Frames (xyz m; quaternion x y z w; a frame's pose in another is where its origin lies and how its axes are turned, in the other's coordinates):
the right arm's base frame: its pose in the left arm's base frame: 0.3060 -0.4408 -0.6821 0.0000 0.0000 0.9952 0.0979
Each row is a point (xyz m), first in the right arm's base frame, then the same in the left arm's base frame.
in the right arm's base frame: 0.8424 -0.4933 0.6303
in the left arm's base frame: -0.4241 0.2072 -0.0518
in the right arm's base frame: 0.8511 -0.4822 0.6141
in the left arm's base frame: -0.4348 0.1980 -0.0680
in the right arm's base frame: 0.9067 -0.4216 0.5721
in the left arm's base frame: -0.5012 0.1494 -0.1100
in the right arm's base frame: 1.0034 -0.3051 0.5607
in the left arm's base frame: -0.6187 0.0540 -0.1214
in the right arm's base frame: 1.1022 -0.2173 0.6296
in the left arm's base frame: -0.7327 -0.0129 -0.0525
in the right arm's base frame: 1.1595 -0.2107 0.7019
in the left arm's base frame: -0.7902 -0.0082 0.0198
